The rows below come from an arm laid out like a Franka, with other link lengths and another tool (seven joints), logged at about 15 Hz.
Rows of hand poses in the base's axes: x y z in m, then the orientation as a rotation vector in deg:
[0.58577 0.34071 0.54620 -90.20 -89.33 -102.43]
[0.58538 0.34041 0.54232 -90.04 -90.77 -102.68]
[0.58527 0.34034 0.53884 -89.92 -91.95 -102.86]
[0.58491 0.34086 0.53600 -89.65 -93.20 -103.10]
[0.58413 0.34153 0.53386 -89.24 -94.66 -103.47]
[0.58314 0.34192 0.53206 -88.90 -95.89 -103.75]
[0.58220 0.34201 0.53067 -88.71 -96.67 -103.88]
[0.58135 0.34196 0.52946 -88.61 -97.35 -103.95]
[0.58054 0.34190 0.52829 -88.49 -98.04 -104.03]
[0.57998 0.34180 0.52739 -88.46 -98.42 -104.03]
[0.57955 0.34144 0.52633 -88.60 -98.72 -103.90]
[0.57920 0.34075 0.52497 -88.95 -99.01 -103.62]
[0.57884 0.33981 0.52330 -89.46 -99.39 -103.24]
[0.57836 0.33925 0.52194 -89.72 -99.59 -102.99]
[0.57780 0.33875 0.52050 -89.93 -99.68 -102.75]
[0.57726 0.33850 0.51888 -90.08 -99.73 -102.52]
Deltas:
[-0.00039 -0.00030 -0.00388 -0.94 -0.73 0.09]
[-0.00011 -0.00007 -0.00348 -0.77 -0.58 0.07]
[-0.00036 0.00052 -0.00284 -0.76 -0.68 0.15]
[-0.00078 0.00067 -0.00214 -0.85 -0.87 0.19]
[-0.00099 0.00039 -0.00180 -0.73 -0.71 0.16]
[-0.00094 0.00009 -0.00139 -0.47 -0.41 0.10]
[-0.00085 -0.00005 -0.00121 -0.44 -0.32 0.06]
[-0.00081 -0.00006 -0.00117 -0.44 -0.34 0.06]
[-0.00056 -0.00010 -0.00090 -0.26 -0.15 0.03]
[-0.00043 -0.00036 -0.00106 -0.27 -0.01 -0.04]
[-0.00035 -0.00069 -0.00136 -0.34 0.13 -0.12]
[-0.00036 -0.00094 -0.00167 -0.47 0.18 -0.19]
[-0.00048 -0.00056 -0.00136 -0.25 0.13 -0.07]
[-0.00056 -0.00050 -0.00144 -0.15 0.16 -0.05]
[-0.00054 -0.00025 -0.00162 -0.11 0.16 -0.01]

